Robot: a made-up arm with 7 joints. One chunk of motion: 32 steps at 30 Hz.
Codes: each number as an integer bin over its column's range. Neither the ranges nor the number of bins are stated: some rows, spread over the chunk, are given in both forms.
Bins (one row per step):
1: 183 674 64 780 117 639 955
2: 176 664 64 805 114 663 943
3: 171 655 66 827 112 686 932
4: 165 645 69 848 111 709 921
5: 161 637 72 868 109 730 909
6: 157 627 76 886 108 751 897
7: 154 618 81 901 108 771 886
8: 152 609 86 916 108 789 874
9: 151 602 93 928 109 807 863
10: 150 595 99 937 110 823 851
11: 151 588 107 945 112 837 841
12: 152 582 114 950 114 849 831
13: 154 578 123 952 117 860 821
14: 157 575 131 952 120 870 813
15: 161 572 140 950 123 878 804
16: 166 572 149 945 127 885 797
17: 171 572 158 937 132 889 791
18: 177 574 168 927 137 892 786
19: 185 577 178 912 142 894 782
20: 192 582 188 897 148 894 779
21: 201 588 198 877 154 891 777
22: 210 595 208 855 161 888 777
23: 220 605 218 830 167 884 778
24: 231 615 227 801 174 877 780
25: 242 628 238 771 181 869 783
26: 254 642 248 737 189 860 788
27: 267 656 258 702 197 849 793
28: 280 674 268 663 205 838 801
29: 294 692 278 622 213 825 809
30: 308 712 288 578 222 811 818
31: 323 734 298 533 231 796 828
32: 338 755 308 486 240 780 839
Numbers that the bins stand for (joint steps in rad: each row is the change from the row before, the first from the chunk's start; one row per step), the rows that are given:
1: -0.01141 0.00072 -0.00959 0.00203 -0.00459 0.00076 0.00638
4: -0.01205 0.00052 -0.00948 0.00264 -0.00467 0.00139 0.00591
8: -0.01252 0.00027 -0.00911 0.00325 -0.00470 0.00211 0.00525
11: -0.01256 0.00012 -0.00864 0.00351 -0.00465 0.00254 0.00479
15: -0.01220 0.00001 -0.00792 0.00356 -0.00452 0.00291 0.00427
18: -0.01162 0.00002 -0.00730 0.00335 -0.00435 0.00304 0.00402
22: -0.01043 0.00017 -0.00642 0.00270 -0.00407 0.00300 0.00389
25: -0.00928 0.00040 -0.00576 0.00195 -0.00383 0.00283 0.00397
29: -0.00741 0.00085 -0.00488 0.00060 -0.00344 0.00243 0.00434
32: -0.00582 0.00129 -0.00422 -0.00062 -0.00312 0.00203 0.00476
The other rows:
2: -0.01166 0.00065 -0.00959 0.00225 -0.00463 0.00097 0.00622
3: -0.01184 0.00059 -0.00955 0.00245 -0.00465 0.00118 0.00606
5: -0.01220 0.00046 -0.00941 0.00282 -0.00469 0.00158 0.00574
6: -0.01234 0.00039 -0.00933 0.00298 -0.00470 0.00177 0.00557
7: -0.01245 0.00033 -0.00922 0.00312 -0.00470 0.00195 0.00542
9: -0.01256 0.00022 -0.00895 0.00336 -0.00469 0.00227 0.00509
10: -0.01259 0.00017 -0.00882 0.00344 -0.00468 0.00241 0.00493
12: -0.01252 0.00008 -0.00849 0.00356 -0.00463 0.00265 0.00465
13: -0.01245 0.00005 -0.00829 0.00358 -0.00459 0.00275 0.00451
14: -0.01234 0.00003 -0.00812 0.00358 -0.00456 0.00284 0.00439
16: -0.01202 0.00001 -0.00772 0.00351 -0.00447 0.00297 0.00417
17: -0.01184 0.00001 -0.00752 0.00344 -0.00441 0.00301 0.00409
19: -0.01133 0.00004 -0.00708 0.00322 -0.00429 0.00305 0.00396
20: -0.01108 0.00008 -0.00686 0.00308 -0.00422 0.00305 0.00392
21: -0.01076 0.00012 -0.00664 0.00290 -0.00415 0.00303 0.00389
23: -0.01007 0.00024 -0.00620 0.00248 -0.00399 0.00296 0.00390
24: -0.00968 0.00031 -0.00600 0.00222 -0.00391 0.00290 0.00393
26: -0.00885 0.00050 -0.00554 0.00164 -0.00373 0.00275 0.00404
27: -0.00838 0.00060 -0.00532 0.00132 -0.00363 0.00265 0.00411
28: -0.00791 0.00072 -0.00510 0.00097 -0.00354 0.00255 0.00423
30: -0.00690 0.00099 -0.00466 0.00021 -0.00333 0.00231 0.00446
31: -0.00636 0.00114 -0.00444 -0.00020 -0.00323 0.00217 0.00460

